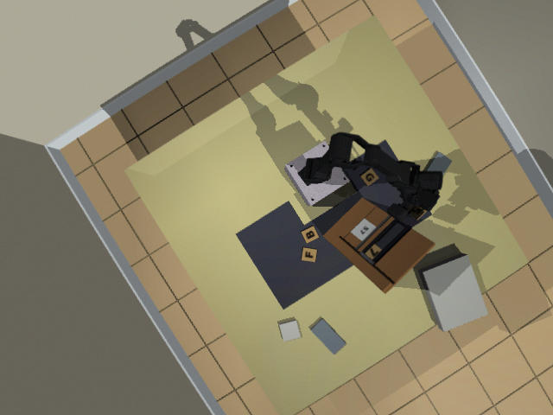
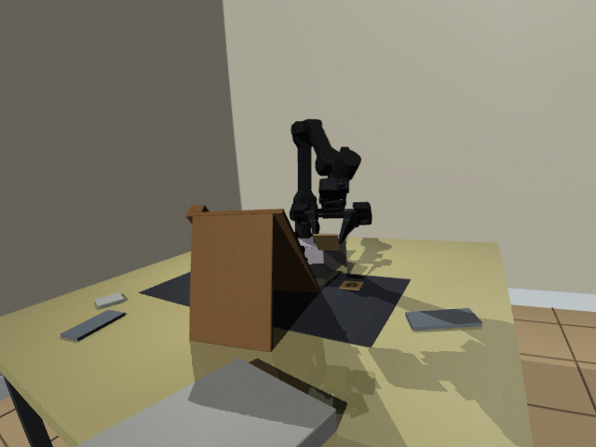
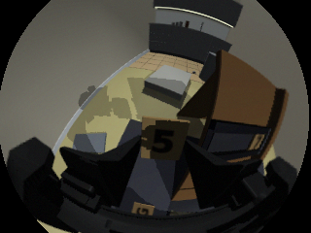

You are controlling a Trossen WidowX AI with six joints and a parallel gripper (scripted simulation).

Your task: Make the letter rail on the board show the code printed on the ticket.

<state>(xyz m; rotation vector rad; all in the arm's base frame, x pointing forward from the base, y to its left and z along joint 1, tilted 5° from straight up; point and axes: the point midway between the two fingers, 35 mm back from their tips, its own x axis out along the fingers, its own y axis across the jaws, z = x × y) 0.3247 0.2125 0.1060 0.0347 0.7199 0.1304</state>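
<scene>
My gripper tip is now 40 mm past the white ticket, 180 mm to the left of it and 80 mm above it. Round my gripper tip: dark mat 150 mm behind, 230 mm to the right, 180 mm below; then small white block 130 mm ahead, 680 mm to the right, 170 mm below; then large grey box 430 mm ahead, 20 mm to the right, 160 mm below.
</scene>
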